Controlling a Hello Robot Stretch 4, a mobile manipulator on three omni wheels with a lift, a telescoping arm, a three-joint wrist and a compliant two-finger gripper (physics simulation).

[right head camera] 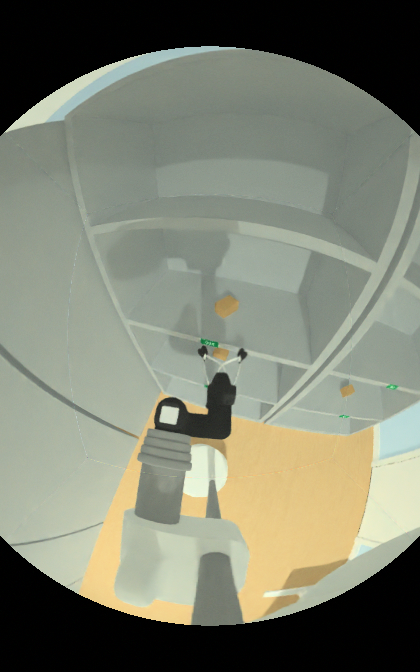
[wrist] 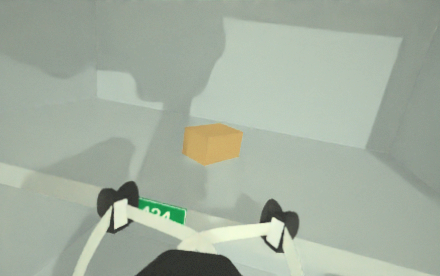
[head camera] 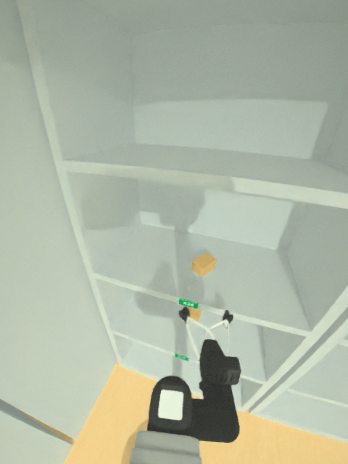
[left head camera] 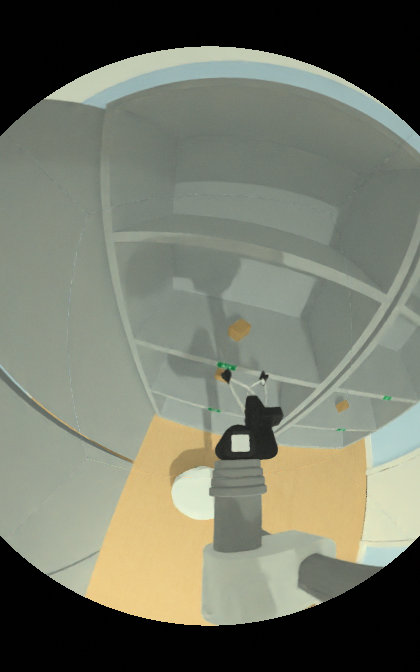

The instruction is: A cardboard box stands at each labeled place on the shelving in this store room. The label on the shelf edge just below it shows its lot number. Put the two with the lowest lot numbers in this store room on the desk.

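Places are measured from the robot's base along level axes (x ahead, y left, z up), in centimetres.
Where they show: gripper, fingertip midpoint: (wrist: 200,206) (head camera: 205,310).
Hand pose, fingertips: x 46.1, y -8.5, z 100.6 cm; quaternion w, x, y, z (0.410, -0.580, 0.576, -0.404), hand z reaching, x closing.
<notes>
After its pixels a point has its place.
A cardboard box (head camera: 204,264) {x 67.7, y -8.9, z 101.3 cm} (left head camera: 239,330) (right head camera: 227,306) (wrist: 212,144) {x 66.1, y -9.0, z 99.9 cm} stands on a shelf. The green label (head camera: 188,303) {x 52.6, y -3.2, z 94.9 cm} (left head camera: 226,366) (right head camera: 209,342) (wrist: 162,212) {x 52.4, y -4.0, z 95.1 cm} on the shelf edge below it reads 424 in the wrist view, its lower part cut off by a finger. My gripper (head camera: 206,316) {x 46.1, y -8.5, z 100.6 cm} (left head camera: 245,377) (right head camera: 222,353) (wrist: 200,206) {x 46.1, y -8.5, z 100.6 cm} is open and empty, in front of the shelf edge and apart from the box. A second box (head camera: 195,314) {x 74.5, y -9.6, z 55.6 cm} (left head camera: 219,374) (right head camera: 220,354) is partly seen on the shelf below, behind the fingers. The desk does not show clearly.
A lower green label (head camera: 181,357) {x 52.6, y -3.0, z 49.0 cm} (left head camera: 214,410) is too small to read. Another box (left head camera: 342,405) (right head camera: 347,390) stands in the right-hand shelving, with two green labels near it. A round white object (left head camera: 192,492) (right head camera: 206,470) is on the floor. A grey wall panel (head camera: 40,240) {x 52.3, y 46.8, z 118.6 cm} stands left.
</notes>
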